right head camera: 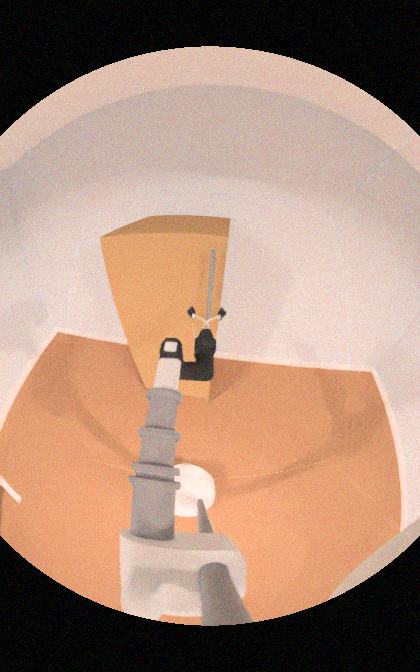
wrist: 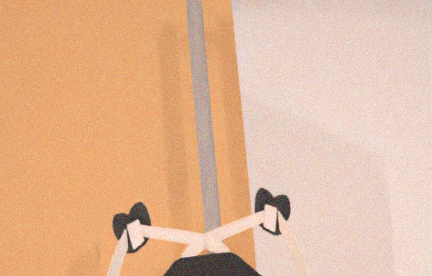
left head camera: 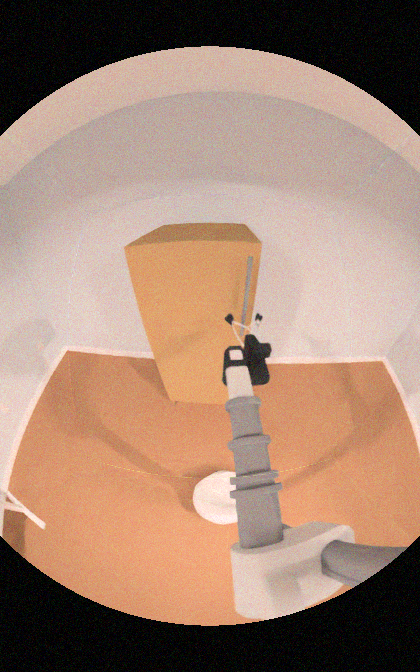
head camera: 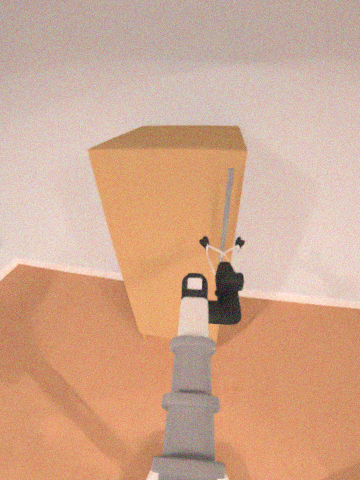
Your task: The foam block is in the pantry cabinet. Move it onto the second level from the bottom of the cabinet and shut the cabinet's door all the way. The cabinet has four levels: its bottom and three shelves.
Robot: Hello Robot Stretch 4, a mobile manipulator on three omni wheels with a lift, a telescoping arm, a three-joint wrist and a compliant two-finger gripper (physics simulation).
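Places are measured from the robot's base along level axes (x ahead, y left, z up), in centimetres.
Pixels of known places: gripper, fingertip midpoint: (wrist: 202,210) (head camera: 221,238).
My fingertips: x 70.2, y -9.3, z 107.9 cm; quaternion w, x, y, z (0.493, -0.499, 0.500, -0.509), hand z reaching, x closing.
Observation:
Behind a point stands the place of what it marks.
The pantry cabinet (head camera: 165,200) {z 118.5, x 78.8, y 11.7 cm} (left head camera: 190,300) (right head camera: 155,285) stands against the back wall, its orange door shut flush as far as I can see. A long grey vertical handle (head camera: 228,200) {z 122.4, x 71.3, y -10.3 cm} (left head camera: 247,285) (right head camera: 211,280) (wrist: 202,110) {z 117.9, x 71.3, y -10.1 cm} runs near the door's right edge. My gripper (head camera: 222,242) {z 107.9, x 70.2, y -9.3 cm} (left head camera: 244,318) (right head camera: 207,313) (wrist: 202,210) {z 107.9, x 70.2, y -9.3 cm} is open and empty. Its fingers stand wide apart in front of the handle's lower part, one on each side of it in the wrist view. The foam block and the shelves do not show; the door hides the cabinet's inside.
A round white object (left head camera: 215,497) (right head camera: 196,490) is on the floor below my arm. A white bar-like thing (left head camera: 25,510) (right head camera: 10,490) shows at the left edge. The wall (wrist: 340,100) {z 127.8, x 130.0, y -62.4 cm} lies right of the cabinet.

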